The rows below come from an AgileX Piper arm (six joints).
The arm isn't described. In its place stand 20 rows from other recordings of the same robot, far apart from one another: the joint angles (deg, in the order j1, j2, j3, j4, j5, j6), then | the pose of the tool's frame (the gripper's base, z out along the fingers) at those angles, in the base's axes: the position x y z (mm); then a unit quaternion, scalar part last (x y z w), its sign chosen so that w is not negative.
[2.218 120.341 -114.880 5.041 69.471 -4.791] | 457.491 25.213 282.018 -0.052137 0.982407 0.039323 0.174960
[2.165 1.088 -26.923 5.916 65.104 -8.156] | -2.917 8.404 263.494 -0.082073 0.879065 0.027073 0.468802
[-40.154 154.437 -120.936 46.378 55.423 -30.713] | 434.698 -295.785 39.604 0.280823 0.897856 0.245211 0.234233
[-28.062 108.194 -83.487 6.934 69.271 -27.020] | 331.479 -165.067 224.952 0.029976 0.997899 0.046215 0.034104
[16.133 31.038 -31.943 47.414 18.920 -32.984] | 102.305 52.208 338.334 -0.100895 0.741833 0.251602 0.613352
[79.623 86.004 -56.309 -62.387 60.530 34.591] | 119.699 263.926 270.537 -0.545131 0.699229 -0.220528 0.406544
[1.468 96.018 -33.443 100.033 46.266 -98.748] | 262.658 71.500 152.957 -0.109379 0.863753 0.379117 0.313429
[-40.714 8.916 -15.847 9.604 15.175 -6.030] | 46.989 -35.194 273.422 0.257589 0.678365 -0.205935 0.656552
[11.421 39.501 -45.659 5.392 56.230 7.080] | 108.978 29.267 338.405 -0.025745 0.922796 0.106875 0.369273
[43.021 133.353 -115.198 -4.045 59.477 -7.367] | 368.096 335.944 179.497 -0.432425 0.888356 0.014999 0.153645
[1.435 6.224 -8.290 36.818 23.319 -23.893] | 55.514 22.985 226.309 -0.013239 0.774995 0.157904 0.611780
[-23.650 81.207 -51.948 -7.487 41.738 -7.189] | 244.022 -115.482 242.328 0.101509 0.971537 -0.105911 0.185998
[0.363 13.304 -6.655 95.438 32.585 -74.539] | 61.811 49.180 242.740 -0.072083 0.693863 0.323779 0.639160
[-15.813 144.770 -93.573 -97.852 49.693 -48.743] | 452.686 -199.657 52.670 0.681363 -0.482846 0.446171 0.321769
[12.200 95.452 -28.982 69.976 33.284 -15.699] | 210.631 93.545 115.643 -0.280153 -0.913028 -0.295413 0.024997
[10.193 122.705 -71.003 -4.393 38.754 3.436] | 375.127 63.015 81.736 -0.087707 0.995042 -0.020282 0.042288
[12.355 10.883 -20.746 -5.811 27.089 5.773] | 55.186 7.793 280.723 -0.065232 0.774938 0.053050 0.626420
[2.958 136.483 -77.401 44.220 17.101 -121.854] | 430.217 40.918 17.573 -0.654023 0.721876 -0.045008 0.221637
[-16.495 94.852 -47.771 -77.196 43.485 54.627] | 273.089 -144.554 194.828 0.099736 0.888701 -0.412127 0.174400
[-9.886 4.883 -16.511 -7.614 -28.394 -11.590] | 21.007 2.159 342.320 -0.057185 0.380883 -0.212922 0.897955
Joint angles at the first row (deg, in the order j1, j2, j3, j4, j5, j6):
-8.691, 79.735, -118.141, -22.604, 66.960, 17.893
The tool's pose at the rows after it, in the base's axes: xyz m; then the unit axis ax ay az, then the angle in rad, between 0 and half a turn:
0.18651, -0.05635, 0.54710, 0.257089, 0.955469, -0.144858, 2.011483
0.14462, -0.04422, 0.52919, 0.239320, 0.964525, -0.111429, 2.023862
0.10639, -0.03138, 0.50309, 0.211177, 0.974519, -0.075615, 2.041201
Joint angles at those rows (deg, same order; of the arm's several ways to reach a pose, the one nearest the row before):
-8.688, 70.005, -106.176, -19.192, 66.961, 17.830
-8.692, 60.359, -95.956, -15.130, 66.959, 16.446
-8.697, 50.758, -85.574, -10.272, 66.959, 13.997

